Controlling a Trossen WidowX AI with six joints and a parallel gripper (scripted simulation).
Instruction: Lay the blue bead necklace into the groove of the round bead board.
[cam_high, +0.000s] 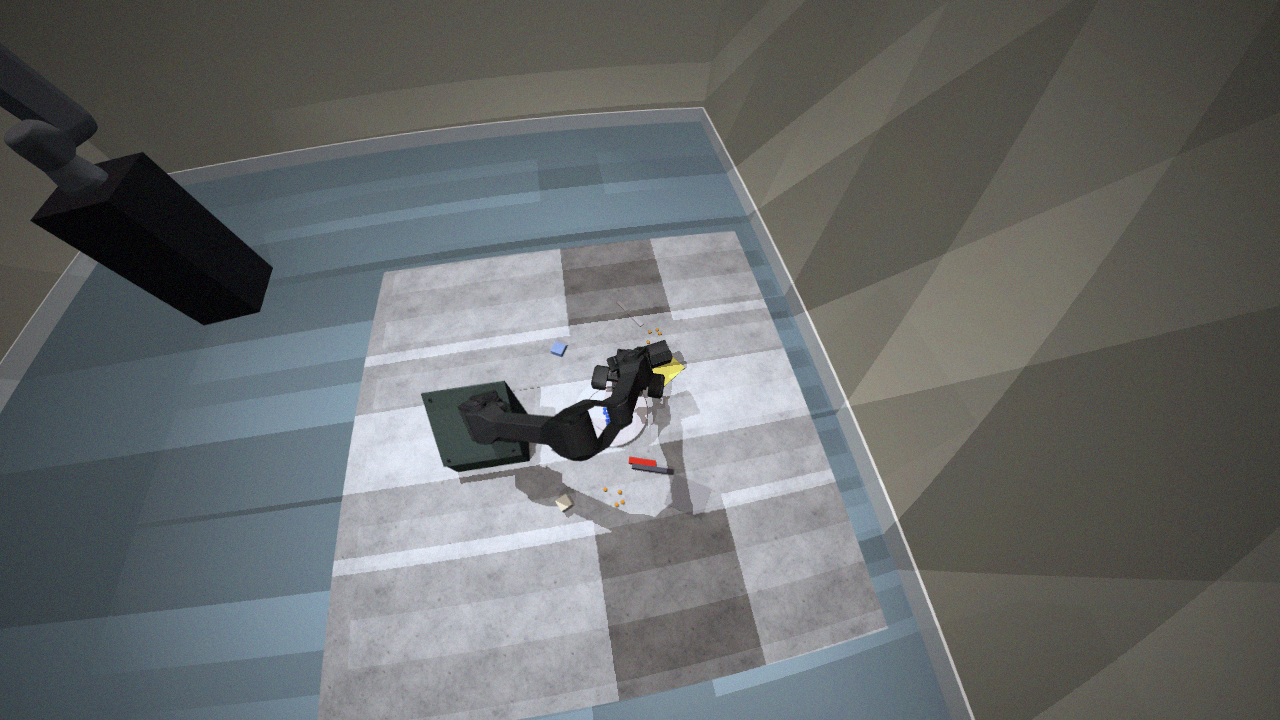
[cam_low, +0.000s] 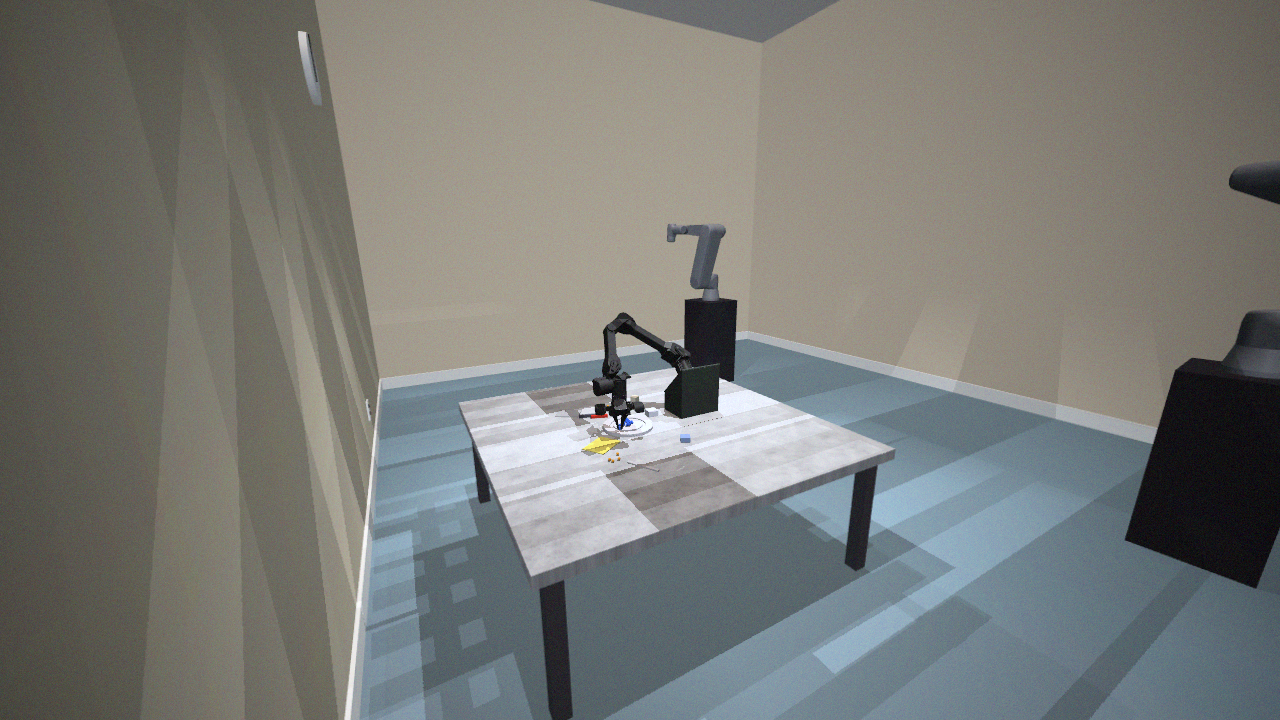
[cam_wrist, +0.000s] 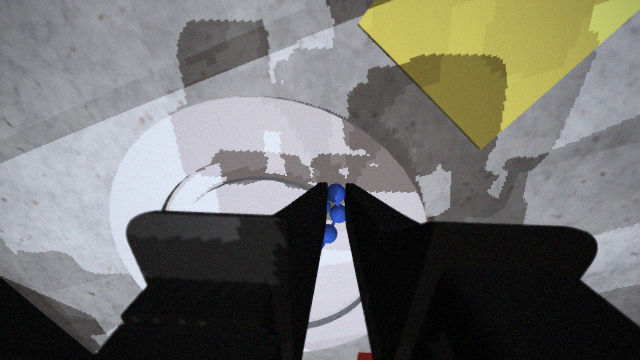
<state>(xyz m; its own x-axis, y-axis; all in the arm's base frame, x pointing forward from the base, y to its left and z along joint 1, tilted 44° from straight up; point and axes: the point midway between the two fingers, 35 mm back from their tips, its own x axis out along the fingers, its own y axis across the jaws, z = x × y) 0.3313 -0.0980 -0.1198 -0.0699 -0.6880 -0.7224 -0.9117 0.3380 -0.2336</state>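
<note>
The round white bead board lies 6 cm behind my gripper tip, 3 cm to the right of it and 1 cm below it. From my gripper tip the other things lie so: blue block 20 cm to the left, 17 cm behind, 1 cm below; yellow sheet 11 cm ahead, 6 cm to the left, 2 cm below; grey tool 20 cm to the right, 1 cm below.
</note>
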